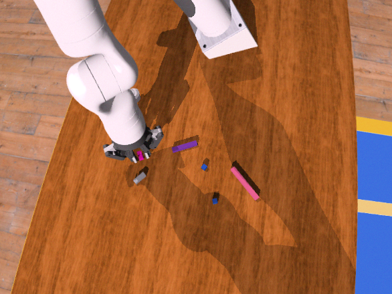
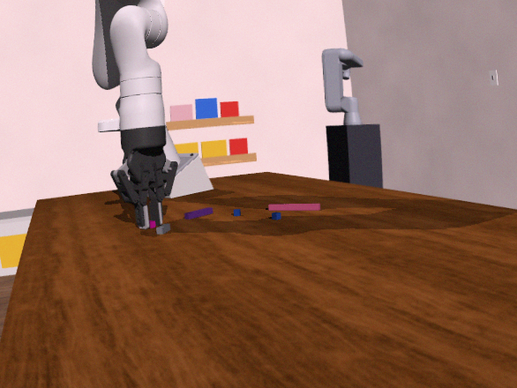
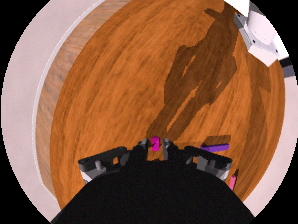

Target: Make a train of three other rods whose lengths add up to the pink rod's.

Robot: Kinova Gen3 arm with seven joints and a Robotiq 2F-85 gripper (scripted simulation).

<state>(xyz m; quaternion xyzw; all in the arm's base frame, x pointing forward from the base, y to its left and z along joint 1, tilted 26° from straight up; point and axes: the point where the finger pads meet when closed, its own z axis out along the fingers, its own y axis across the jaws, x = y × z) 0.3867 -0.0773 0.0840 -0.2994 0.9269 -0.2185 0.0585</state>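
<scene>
My gripper is now 10 mm above the magenta rod. Round my hand: small blue rod: 190 mm to the left, 70 mm ahead, 10 mm below; then grey rod: 50 mm ahead, 10 mm to the left, 10 mm below; then purple rod: 100 mm to the left, 50 mm behind, 10 mm below.
</scene>
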